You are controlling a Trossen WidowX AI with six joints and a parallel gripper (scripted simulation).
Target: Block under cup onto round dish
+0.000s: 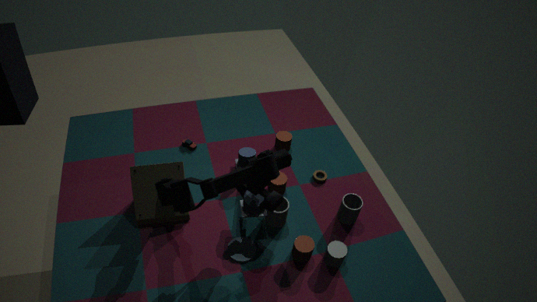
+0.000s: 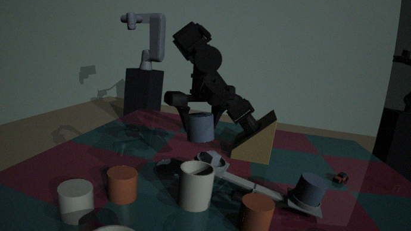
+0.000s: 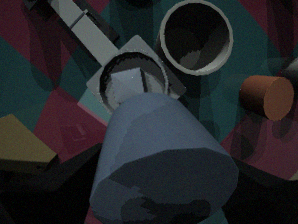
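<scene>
Right now my gripper tip is 60 mm above the grey block, 40 mm to the right of it and 10 mm short of it. Round my gripper tip: pale round dish 150 mm below, 90 mm to the right, 40 mm behind; white cylinder 280 mm ahead, 170 mm to the right, 110 mm below; blue-grey cup 20 mm to the right, 10 mm above.
</scene>
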